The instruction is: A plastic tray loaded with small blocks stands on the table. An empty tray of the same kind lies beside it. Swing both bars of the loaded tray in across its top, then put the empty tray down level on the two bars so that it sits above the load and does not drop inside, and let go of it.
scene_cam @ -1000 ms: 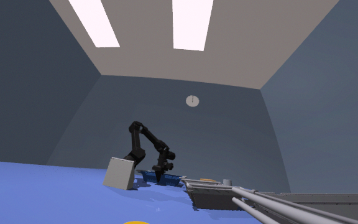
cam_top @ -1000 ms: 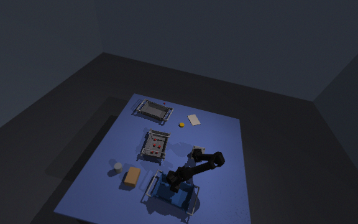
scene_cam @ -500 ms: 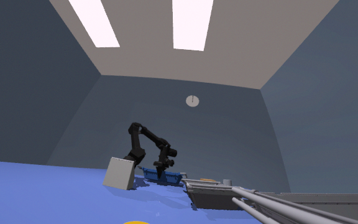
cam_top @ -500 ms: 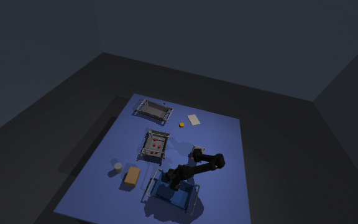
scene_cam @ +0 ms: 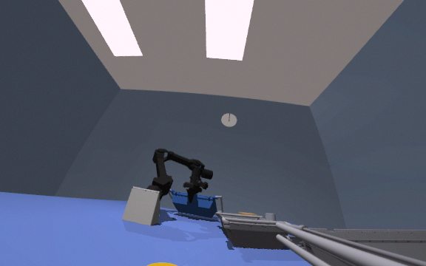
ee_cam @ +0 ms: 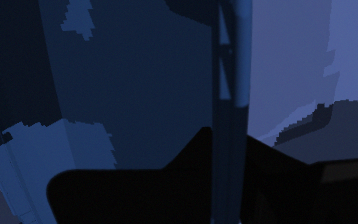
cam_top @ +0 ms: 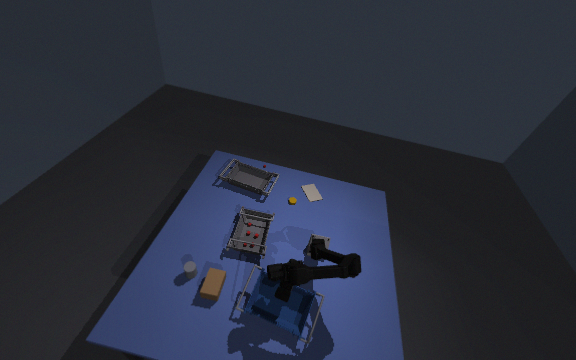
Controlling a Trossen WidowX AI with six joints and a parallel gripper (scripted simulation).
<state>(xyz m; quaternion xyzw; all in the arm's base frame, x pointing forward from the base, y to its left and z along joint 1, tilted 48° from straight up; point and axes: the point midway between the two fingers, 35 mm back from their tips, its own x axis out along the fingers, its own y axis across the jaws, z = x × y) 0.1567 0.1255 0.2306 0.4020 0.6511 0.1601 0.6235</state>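
My gripper tip is now 30 mm short of the blue tray and 80 mm to the right of it. From my gripper tip the other things lie so: tan block 340 mm ahead, 50 mm below; then grey cylinder 460 mm ahead, 50 mm to the right, 50 mm below; then yellow disc 20 mm behind, 610 mm to the right, 70 mm below.
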